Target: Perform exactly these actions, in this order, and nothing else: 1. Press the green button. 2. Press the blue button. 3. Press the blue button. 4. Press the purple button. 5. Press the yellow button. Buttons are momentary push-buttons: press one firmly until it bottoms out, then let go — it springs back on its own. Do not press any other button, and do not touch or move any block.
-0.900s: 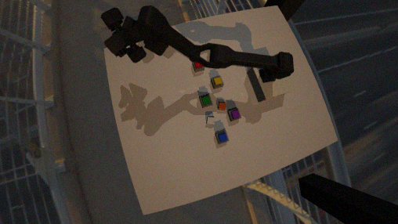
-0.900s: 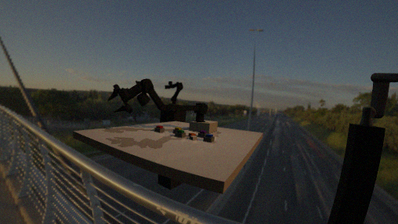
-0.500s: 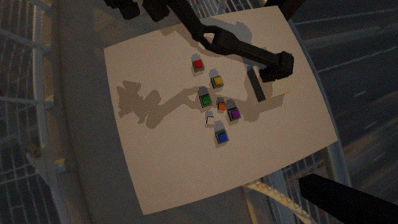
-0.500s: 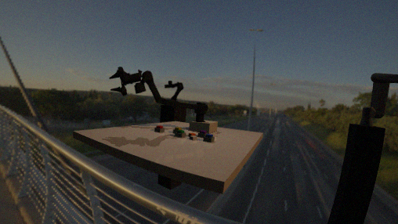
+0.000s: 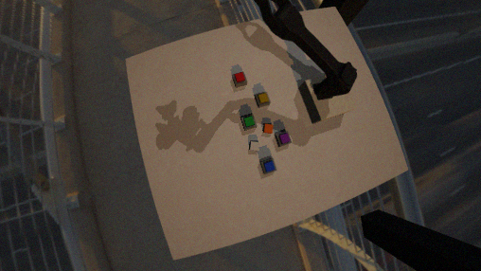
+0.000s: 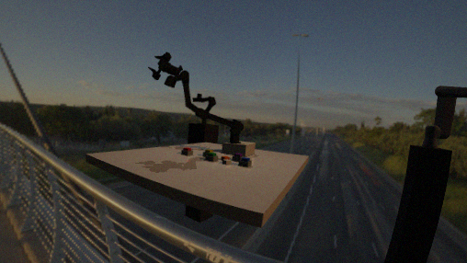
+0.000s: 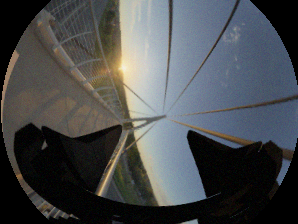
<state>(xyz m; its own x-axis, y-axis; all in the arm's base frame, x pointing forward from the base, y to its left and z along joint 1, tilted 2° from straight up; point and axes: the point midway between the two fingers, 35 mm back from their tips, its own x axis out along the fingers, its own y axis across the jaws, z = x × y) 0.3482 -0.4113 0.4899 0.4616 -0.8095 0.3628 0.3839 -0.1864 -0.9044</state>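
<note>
My gripper tip is now 520 mm above the green button, 500 mm to the right of it and 80 mm past it. The rest, counted from my gripper tip: yellow button (520 mm below, 420 mm to the left, 150 mm behind); then red button (520 mm below, 320 mm to the left, 80 mm behind); then orange block (550 mm below, 540 mm to the left, 150 mm behind).
</note>
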